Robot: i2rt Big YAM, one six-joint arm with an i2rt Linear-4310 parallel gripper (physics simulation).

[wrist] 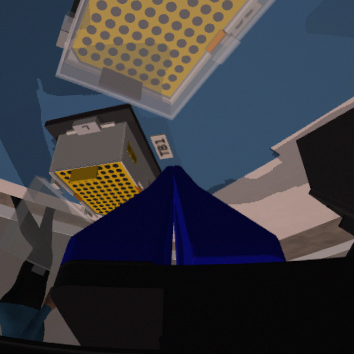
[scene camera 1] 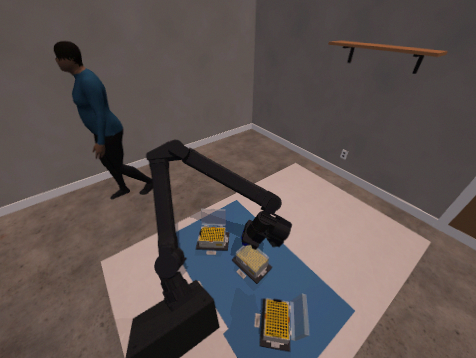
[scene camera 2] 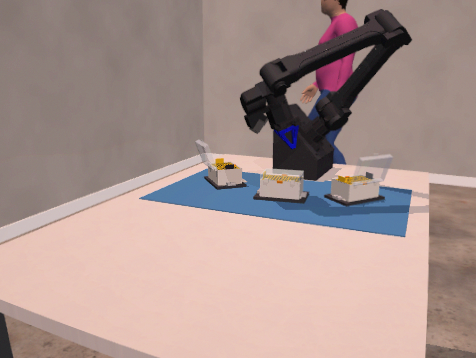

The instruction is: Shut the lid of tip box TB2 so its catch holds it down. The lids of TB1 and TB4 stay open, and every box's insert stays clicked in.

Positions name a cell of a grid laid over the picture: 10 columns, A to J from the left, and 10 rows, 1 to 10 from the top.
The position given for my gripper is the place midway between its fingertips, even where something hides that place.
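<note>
There is my own gripper (wrist: E5), which I can see from the wrist. The same view lets me see a tip box (wrist: D4) as well.
</note>
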